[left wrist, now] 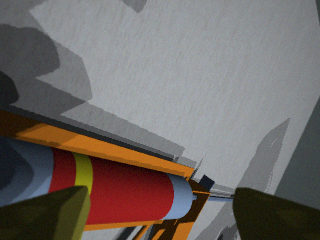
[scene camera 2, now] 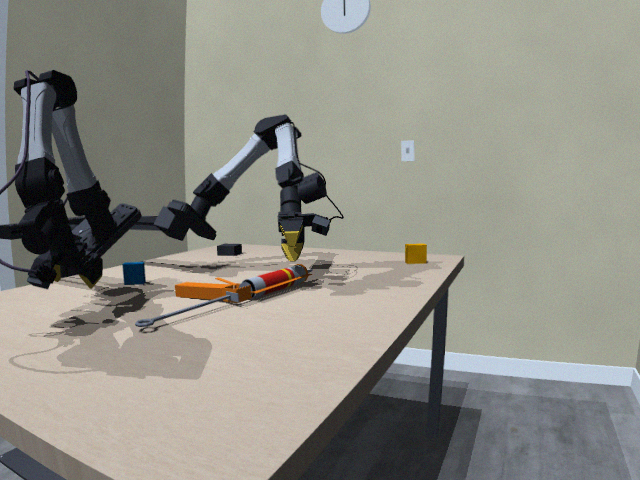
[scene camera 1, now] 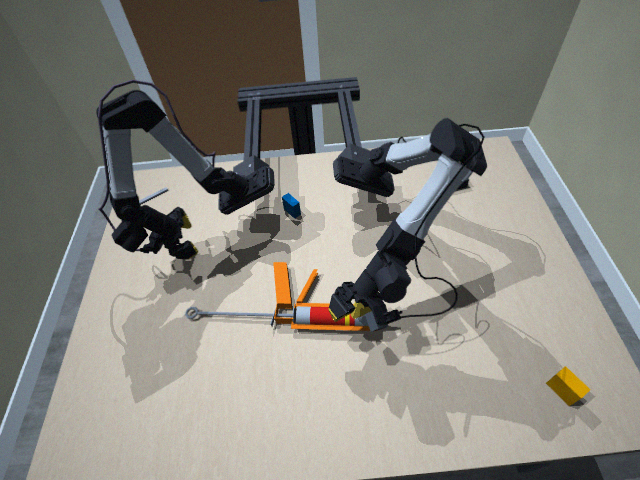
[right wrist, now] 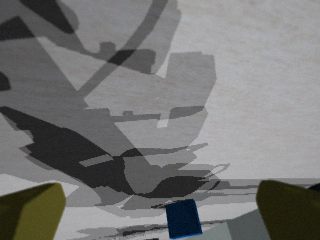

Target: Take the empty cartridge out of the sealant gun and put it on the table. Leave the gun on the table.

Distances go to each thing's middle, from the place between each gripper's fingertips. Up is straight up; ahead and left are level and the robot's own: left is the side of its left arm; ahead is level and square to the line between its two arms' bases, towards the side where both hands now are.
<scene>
The cartridge [scene camera 2: 266, 280] lies 80 mm below my left hand [scene camera 1: 343, 318], 40 mm behind it and 10 mm to the left of it. Round my left hand: yellow block [scene camera 1: 565, 384] 500 mm to the left, 220 mm ahead, 70 mm below; blue block [right wrist: 185, 212] 470 mm behind, 110 mm to the right, 70 mm below; orange sealant gun [scene camera 1: 283, 296] 170 mm to the right, 90 mm behind, 80 mm below.
Right now the blue block is 320 mm to the left of my right hand [scene camera 2: 75, 283], 140 mm behind it and 40 mm below it. The rest, counted from my right hand: cartridge (430 mm to the left, 290 mm ahead, 50 mm below); yellow block (930 mm to the left, 550 mm ahead, 50 mm below); orange sealant gun (260 mm to the left, 240 mm ahead, 60 mm below).
</scene>
